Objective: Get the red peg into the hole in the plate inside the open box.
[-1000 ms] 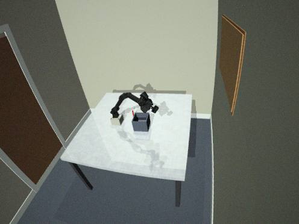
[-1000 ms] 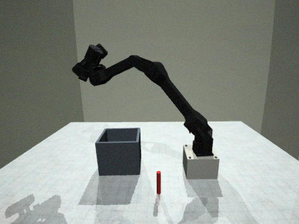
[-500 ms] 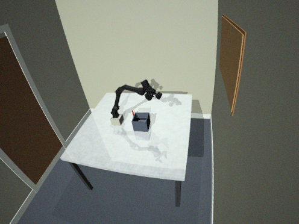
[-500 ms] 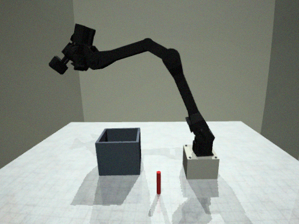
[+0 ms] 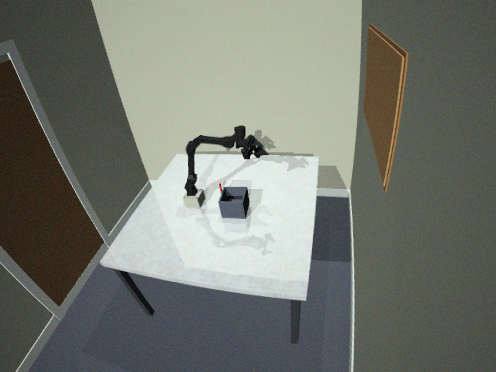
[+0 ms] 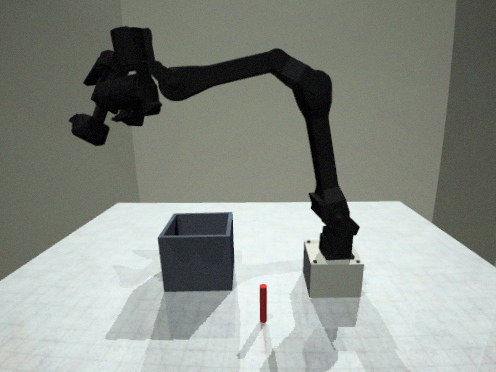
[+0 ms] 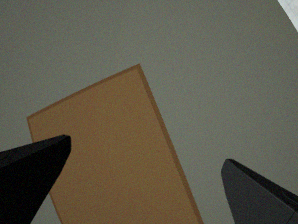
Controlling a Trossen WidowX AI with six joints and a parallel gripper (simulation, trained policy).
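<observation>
My gripper tip is now 37 cm past the red peg, 16 cm to the right of it and 39 cm above it.
</observation>
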